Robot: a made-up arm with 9 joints. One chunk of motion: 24 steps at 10 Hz.
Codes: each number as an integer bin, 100 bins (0 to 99) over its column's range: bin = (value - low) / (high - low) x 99, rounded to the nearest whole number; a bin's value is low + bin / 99 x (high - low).
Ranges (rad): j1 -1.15..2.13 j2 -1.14..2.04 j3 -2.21..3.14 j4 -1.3..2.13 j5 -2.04..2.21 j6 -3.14..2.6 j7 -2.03..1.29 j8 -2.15..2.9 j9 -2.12..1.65
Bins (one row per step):
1: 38 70 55 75 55 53 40 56 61
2: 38 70 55 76 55 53 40 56 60
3: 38 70 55 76 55 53 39 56 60
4: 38 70 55 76 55 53 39 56 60
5: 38 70 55 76 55 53 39 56 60
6: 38 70 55 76 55 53 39 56 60
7: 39 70 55 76 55 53 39 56 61
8: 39 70 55 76 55 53 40 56 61
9: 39 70 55 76 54 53 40 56 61
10: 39 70 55 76 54 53 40 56 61
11: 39 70 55 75 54 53 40 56 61
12: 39 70 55 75 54 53 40 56 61
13: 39 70 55 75 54 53 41 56 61
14: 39 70 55 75 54 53 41 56 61
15: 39 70 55 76 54 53 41 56 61
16: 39 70 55 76 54 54 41 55 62
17: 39 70 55 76 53 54 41 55 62
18: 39 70 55 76 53 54 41 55 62
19: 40 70 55 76 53 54 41 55 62
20: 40 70 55 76 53 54 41 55 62
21: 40 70 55 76 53 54 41 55 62
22: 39 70 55 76 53 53 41 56 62
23: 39 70 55 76 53 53 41 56 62
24: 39 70 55 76 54 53 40 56 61
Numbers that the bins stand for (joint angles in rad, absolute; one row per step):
1: 0.1090 1.1085 0.7622 1.2985 0.3211 -0.0671 -0.6886 0.7066 0.2029
2: 0.1090 1.1085 0.7622 1.3331 0.3211 -0.0671 -0.6886 0.7066 0.1648
3: 0.1090 1.1085 0.7622 1.3331 0.3211 -0.0671 -0.7221 0.7066 0.1648
4: 0.1090 1.1085 0.7622 1.3331 0.3211 -0.0671 -0.7221 0.7066 0.1648
5: 0.1090 1.1085 0.7622 1.3331 0.3211 -0.0671 -0.7221 0.7066 0.1648
6: 0.1090 1.1085 0.7622 1.3331 0.3211 -0.0671 -0.7221 0.7066 0.1648
7: 0.1421 1.1085 0.7622 1.3331 0.3211 -0.0671 -0.7221 0.7066 0.2029
8: 0.1421 1.1085 0.7622 1.3331 0.3211 -0.0671 -0.6886 0.7066 0.2029
9: 0.1421 1.1085 0.7622 1.3331 0.2782 -0.0671 -0.6886 0.7066 0.2029
10: 0.1421 1.1085 0.7622 1.3331 0.2782 -0.0671 -0.6886 0.7066 0.2029
11: 0.1421 1.1085 0.7622 1.2985 0.2782 -0.0671 -0.6886 0.7066 0.2029
12: 0.1421 1.1085 0.7622 1.2985 0.2782 -0.0671 -0.6886 0.7066 0.2029
13: 0.1421 1.1085 0.7622 1.2985 0.2782 -0.0671 -0.6551 0.7066 0.2029
14: 0.1421 1.1085 0.7622 1.2985 0.2782 -0.0671 -0.6551 0.7066 0.2029
15: 0.1421 1.1085 0.7622 1.3331 0.2782 -0.0671 -0.6551 0.7066 0.2029
16: 0.1421 1.1085 0.7622 1.3331 0.2782 -0.0091 -0.6551 0.6556 0.2410
17: 0.1421 1.1085 0.7622 1.3331 0.2353 -0.0091 -0.6551 0.6556 0.2410
18: 0.1421 1.1085 0.7622 1.3331 0.2353 -0.0091 -0.6551 0.6556 0.2410
19: 0.1753 1.1085 0.7622 1.3331 0.2353 -0.0091 -0.6551 0.6556 0.2410
20: 0.1753 1.1085 0.7622 1.3331 0.2353 -0.0091 -0.6551 0.6556 0.2410
21: 0.1753 1.1085 0.7622 1.3331 0.2353 -0.0091 -0.6551 0.6556 0.2410
22: 0.1421 1.1085 0.7622 1.3331 0.2353 -0.0671 -0.6551 0.7066 0.2410
23: 0.1421 1.1085 0.7622 1.3331 0.2353 -0.0671 -0.6551 0.7066 0.2410
24: 0.1421 1.1085 0.7622 1.3331 0.2782 -0.0671 -0.6886 0.7066 0.2029

